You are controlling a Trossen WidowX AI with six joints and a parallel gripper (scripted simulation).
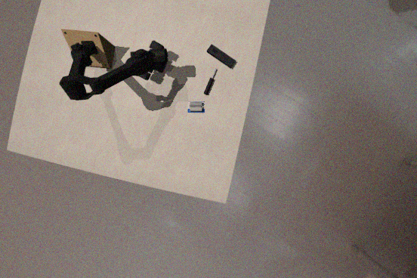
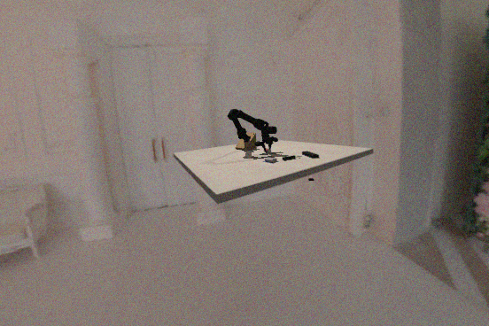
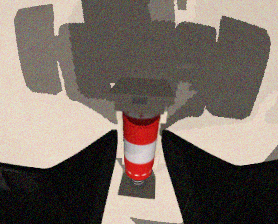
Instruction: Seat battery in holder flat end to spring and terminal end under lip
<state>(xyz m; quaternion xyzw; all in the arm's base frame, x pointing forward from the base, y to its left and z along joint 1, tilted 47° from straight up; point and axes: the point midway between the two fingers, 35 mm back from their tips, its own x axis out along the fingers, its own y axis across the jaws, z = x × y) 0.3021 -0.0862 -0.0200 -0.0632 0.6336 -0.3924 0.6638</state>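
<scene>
Right now the battery is 1 cm above my gripper tip. The rest, counted from my gripper tip: dark screwdriver (31 cm ahead, 7 cm to the right); then dark flat bar (36 cm ahead, 6 cm to the left, 1 cm above).
</scene>
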